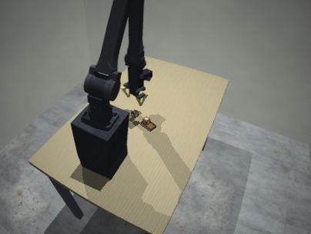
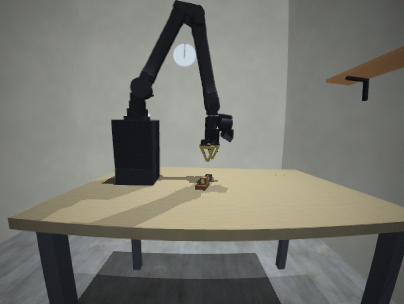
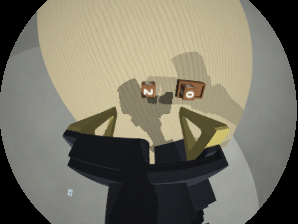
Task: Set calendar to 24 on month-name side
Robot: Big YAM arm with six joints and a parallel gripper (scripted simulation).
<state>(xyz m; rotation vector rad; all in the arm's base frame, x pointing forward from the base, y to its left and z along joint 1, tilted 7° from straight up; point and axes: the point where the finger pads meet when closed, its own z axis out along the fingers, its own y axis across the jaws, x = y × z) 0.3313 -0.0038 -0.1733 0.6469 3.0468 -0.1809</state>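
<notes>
Right now my hand is 90 mm above the brown digit cube. Also, from my hand: brown tray: 100 mm to the right, 100 mm below, 50 mm behind.
</notes>
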